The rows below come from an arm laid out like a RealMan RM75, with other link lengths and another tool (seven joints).
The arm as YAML. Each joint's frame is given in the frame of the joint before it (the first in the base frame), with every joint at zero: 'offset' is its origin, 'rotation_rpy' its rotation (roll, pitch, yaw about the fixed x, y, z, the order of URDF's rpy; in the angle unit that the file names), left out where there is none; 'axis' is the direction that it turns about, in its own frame. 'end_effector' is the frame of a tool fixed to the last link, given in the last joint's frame.
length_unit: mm
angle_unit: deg
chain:
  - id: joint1
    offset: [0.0, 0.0, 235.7]
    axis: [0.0, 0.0, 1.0]
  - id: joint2
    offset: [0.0, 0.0, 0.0]
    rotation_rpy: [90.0, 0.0, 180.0]
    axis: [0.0, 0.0, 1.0]
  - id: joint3
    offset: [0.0, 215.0, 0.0]
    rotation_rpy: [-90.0, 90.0, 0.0]
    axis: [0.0, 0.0, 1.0]
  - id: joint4
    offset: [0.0, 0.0, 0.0]
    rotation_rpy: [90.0, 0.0, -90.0]
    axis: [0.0, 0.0, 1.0]
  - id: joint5
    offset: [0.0, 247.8, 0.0]
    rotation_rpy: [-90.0, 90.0, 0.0]
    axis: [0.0, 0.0, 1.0]
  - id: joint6
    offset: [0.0, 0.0, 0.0]
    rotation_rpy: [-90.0, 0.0, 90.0]
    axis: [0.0, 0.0, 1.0]
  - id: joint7
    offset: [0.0, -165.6, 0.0]
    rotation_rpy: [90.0, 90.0, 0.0]
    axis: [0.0, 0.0, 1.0]
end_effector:
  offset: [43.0, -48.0, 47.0]
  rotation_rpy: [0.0, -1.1, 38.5]
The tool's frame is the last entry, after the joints.
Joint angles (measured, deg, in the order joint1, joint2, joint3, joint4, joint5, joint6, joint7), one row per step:
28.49 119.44 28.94 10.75 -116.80 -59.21 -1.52
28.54 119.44 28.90 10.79 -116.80 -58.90 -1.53
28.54 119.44 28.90 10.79 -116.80 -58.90 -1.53
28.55 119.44 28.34 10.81 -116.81 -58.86 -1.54
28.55 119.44 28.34 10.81 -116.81 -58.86 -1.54
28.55 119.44 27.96 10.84 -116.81 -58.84 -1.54
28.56 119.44 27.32 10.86 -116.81 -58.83 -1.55
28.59 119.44 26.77 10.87 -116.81 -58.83 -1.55
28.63 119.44 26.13 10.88 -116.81 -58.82 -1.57
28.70 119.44 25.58 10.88 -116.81 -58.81 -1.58
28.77 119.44 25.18 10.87 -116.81 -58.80 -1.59
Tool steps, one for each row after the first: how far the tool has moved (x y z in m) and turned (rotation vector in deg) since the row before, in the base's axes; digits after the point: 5 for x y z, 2 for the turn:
0.00027 0.00041 -0.00100 -0.21 -0.08 -0.15
0.00000 0.00000 0.00000 0.00 0.00 0.00
-0.00106 -0.00049 -0.00217 -0.46 -0.24 0.27
0.00000 0.00000 0.00000 0.00 0.00 0.00
-0.00074 -0.00037 -0.00149 -0.31 -0.14 0.18
-0.00124 -0.00063 -0.00236 -0.50 -0.26 0.33
-0.00119 -0.00046 -0.00199 -0.42 -0.22 0.30
-0.00139 -0.00054 -0.00233 -0.49 -0.28 0.36
-0.00139 -0.00031 -0.00198 -0.42 -0.24 0.34
-0.00109 -0.00015 -0.00141 -0.31 -0.19 0.26

